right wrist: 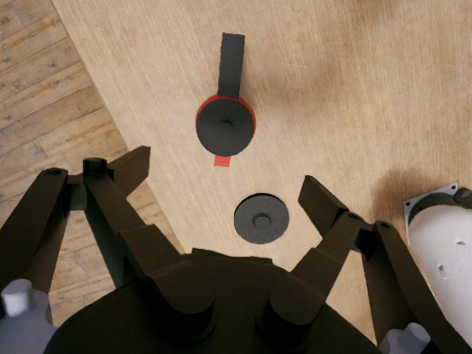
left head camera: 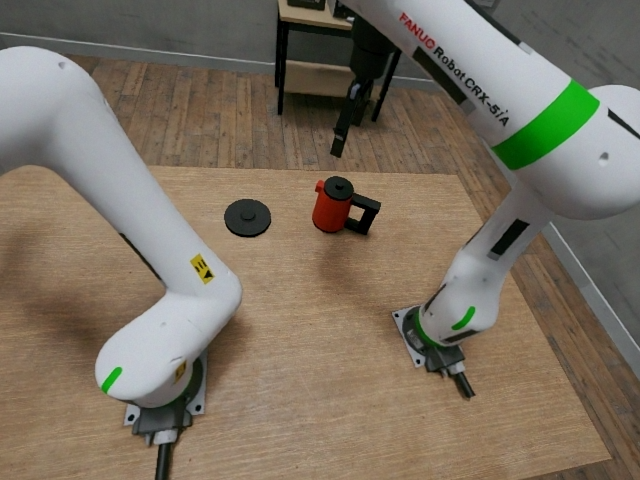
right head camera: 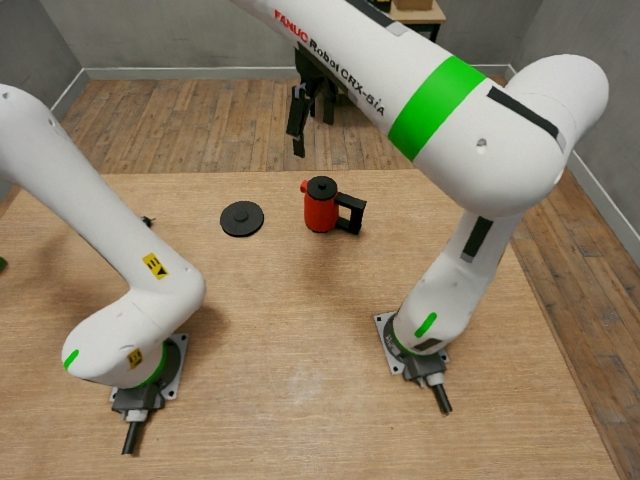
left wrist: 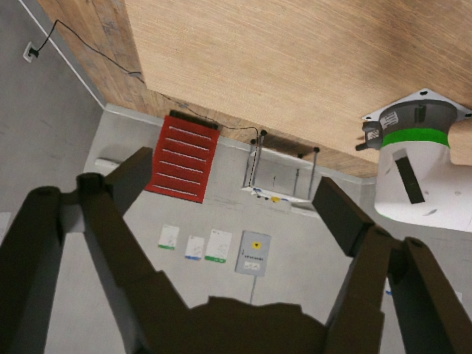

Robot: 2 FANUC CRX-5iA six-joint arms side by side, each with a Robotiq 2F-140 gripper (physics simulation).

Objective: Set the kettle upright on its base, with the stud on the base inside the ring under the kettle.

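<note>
The red kettle (left head camera: 330, 210) (right head camera: 320, 211) (right wrist: 225, 125) with black lid and handle stands upright on the table, apart from its base. Its underside and ring are hidden. The round black base (left head camera: 233, 225) (right head camera: 228, 225) (right wrist: 244, 231) lies flat, left of the kettle in the head views, with its stud (left head camera: 248, 212) (right head camera: 240, 214) (right wrist: 261, 220) facing up. My right gripper (left head camera: 346, 135) (right head camera: 313, 131) (right wrist: 227, 175) is open and empty, above and beyond the kettle in the head views. My left gripper (left wrist: 237, 177) is open and empty; neither kettle nor base shows in its wrist view.
A small dark object (right head camera: 147, 221) lies partly behind the left arm (right head camera: 108, 217). Part of a green object (right head camera: 2, 263) shows at the picture's left edge. A side table (left head camera: 310, 17) stands on the floor behind. A red cabinet (left wrist: 185, 157) shows in the left wrist view.
</note>
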